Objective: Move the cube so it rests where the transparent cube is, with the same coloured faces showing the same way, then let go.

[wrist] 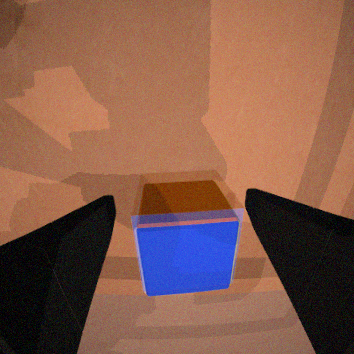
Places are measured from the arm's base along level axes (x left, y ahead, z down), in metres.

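Pixels of known places: gripper, fingertip midpoint: [180, 200].
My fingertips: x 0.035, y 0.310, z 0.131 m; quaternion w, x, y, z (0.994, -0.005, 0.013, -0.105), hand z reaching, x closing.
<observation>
Behind a point stands the place of what it marks.
The cube [187, 257] @(x 0.037, y 0.320, z 0.102 m) stands between my fingers in the lower middle of the wrist view, with a blue face up and an orange face on its far side. The transparent cube [187, 216] @(x 0.033, y 0.301, z 0.102 m) overlaps it almost fully. Its faint blue top edge and faint orange far side show slightly beyond the solid cube, and the matching colours face the same way. My gripper [180, 200] @(x 0.035, y 0.310, z 0.131 m) is open, with a gap between each black finger and the cube. The cube's underside and near side are hidden.
The orange-brown table top [270, 90] @(x 0.070, y 0.250, z 0.142 m) lies around the cube, with darker shadow patches on it. A paler band of surface crosses the bottom of the view between the fingers.
</observation>
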